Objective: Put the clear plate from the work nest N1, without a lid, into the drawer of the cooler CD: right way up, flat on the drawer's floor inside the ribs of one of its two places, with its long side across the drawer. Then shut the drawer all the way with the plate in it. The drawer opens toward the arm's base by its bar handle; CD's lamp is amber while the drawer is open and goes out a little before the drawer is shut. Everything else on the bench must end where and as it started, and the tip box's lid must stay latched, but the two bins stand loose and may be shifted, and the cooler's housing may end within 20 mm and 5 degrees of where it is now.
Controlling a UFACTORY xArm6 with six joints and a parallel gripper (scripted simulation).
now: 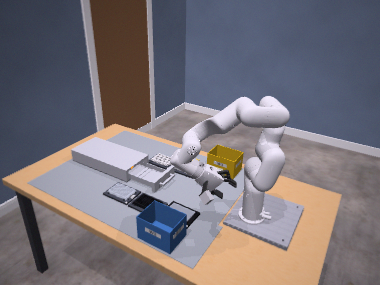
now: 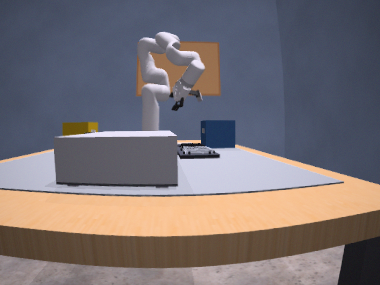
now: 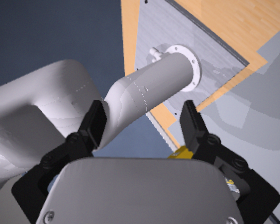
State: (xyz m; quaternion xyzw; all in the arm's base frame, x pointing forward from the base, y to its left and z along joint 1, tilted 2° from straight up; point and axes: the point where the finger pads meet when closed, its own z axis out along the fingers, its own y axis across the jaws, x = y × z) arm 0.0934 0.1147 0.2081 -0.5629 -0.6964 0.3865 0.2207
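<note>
The clear plate is 57 cm ahead of my hand, 20 cm below it and 1 cm to the right of it. Also, from my hand: blue bin 24 cm ahead, 18 cm below, 16 cm to the left; yellow bin 47 cm to the right, 18 cm below, 16 cm ahead; drawer 54 cm ahead, 20 cm to the right, 20 cm below.
</note>
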